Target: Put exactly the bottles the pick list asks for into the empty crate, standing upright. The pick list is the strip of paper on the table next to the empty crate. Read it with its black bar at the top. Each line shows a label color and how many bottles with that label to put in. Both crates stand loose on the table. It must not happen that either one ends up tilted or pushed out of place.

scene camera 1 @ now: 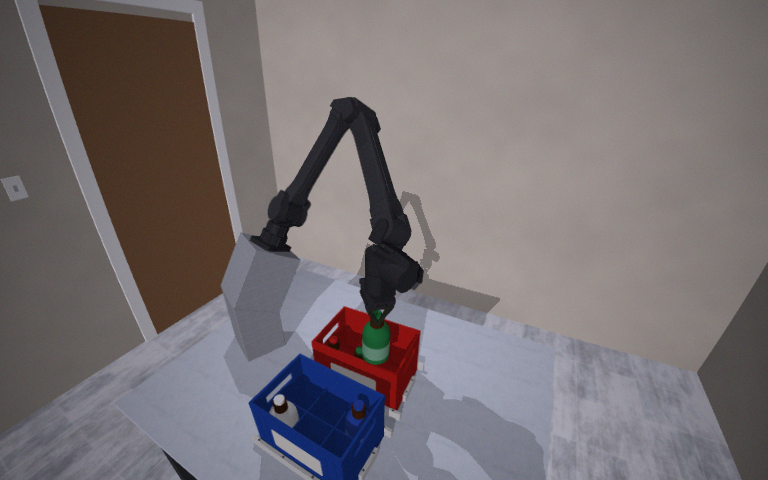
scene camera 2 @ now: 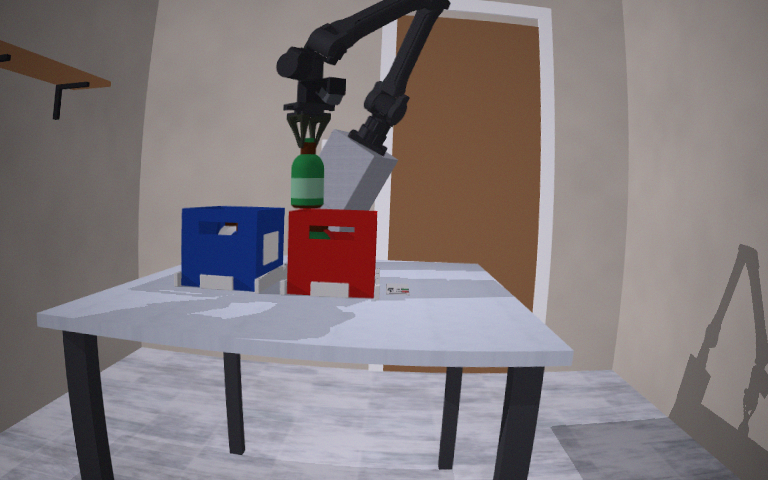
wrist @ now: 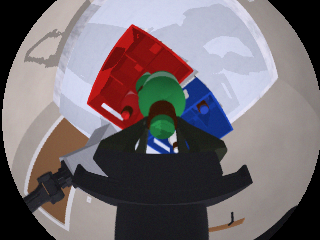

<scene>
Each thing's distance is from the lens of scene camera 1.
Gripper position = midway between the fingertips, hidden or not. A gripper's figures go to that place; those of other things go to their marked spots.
gripper [scene camera 1: 375, 320]: 82 cm
green bottle [scene camera 1: 375, 339]: 82 cm
red crate [scene camera 1: 389, 379]: 91 cm
</scene>
